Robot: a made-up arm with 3 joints.
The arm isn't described. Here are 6 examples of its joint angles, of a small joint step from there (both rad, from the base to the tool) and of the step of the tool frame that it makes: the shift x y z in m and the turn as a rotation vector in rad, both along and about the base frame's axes.
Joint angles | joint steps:
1: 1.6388 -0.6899 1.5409 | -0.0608 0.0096 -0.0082
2: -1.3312 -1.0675 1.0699 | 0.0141 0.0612 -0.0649
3: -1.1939 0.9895 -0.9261 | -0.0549 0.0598 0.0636
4: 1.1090 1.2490 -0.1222 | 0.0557 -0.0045 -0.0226
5: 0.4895 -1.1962 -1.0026 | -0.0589 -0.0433 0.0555
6: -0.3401 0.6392 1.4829 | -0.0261 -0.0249 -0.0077
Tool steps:
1: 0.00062 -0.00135 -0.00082 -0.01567 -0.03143 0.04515
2: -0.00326 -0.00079 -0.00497 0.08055 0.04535 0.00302
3: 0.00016 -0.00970 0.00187 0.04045 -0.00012 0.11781
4: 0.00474 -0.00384 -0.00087 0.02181 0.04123 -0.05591
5: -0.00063 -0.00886 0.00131 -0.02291 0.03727 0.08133
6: -0.00125 -0.00127 -0.00223 -0.02751 -0.01485 0.01328
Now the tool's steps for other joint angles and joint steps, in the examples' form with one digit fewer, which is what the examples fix.
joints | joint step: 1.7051 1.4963 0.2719 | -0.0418 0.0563 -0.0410
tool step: -0.0020 0.0013 0.0068 0.0275 -0.0591 -0.0079
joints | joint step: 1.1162 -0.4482 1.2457 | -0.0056 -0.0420 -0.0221
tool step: -0.0032 -0.0011 0.0004 -0.0344 0.0311 0.0076
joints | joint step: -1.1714 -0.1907 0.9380 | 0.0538 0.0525 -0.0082
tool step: -0.0047 0.0023 0.0001 0.0348 0.0677 -0.0380
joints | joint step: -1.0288 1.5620 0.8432 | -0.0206 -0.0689 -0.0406
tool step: -0.0016 -0.0008 -0.0058 -0.0678 -0.0395 -0.0171
